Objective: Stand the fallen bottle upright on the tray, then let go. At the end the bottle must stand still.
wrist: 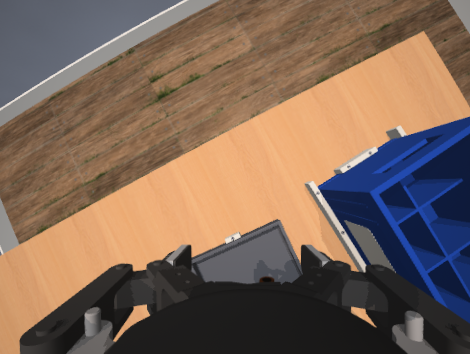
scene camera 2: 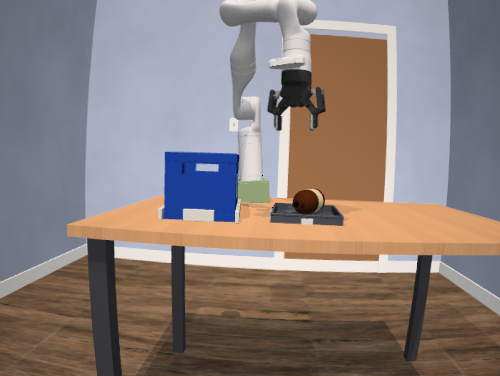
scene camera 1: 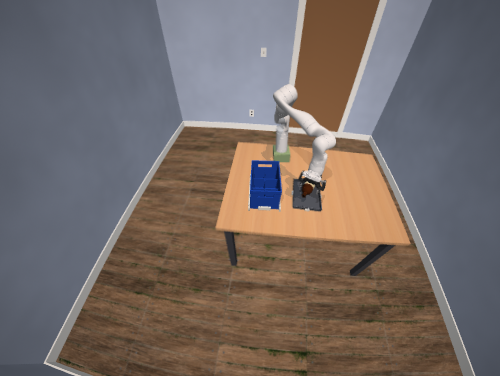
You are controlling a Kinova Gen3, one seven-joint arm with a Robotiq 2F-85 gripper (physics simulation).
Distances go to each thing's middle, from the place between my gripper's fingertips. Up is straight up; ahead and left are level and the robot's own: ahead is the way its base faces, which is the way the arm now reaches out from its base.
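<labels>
There is the dark grey tray point(scene camera 2: 281, 212), 23 cm below my hand, 15 cm behind it and 8 cm to the left of it. Going by their middles, the tray is the nearest to my hand of the things named here. I also see the blue divided crate point(scene camera 2: 185, 188), which is 21 cm to the right of my hand, 20 cm behind it and 15 cm below it.
</labels>
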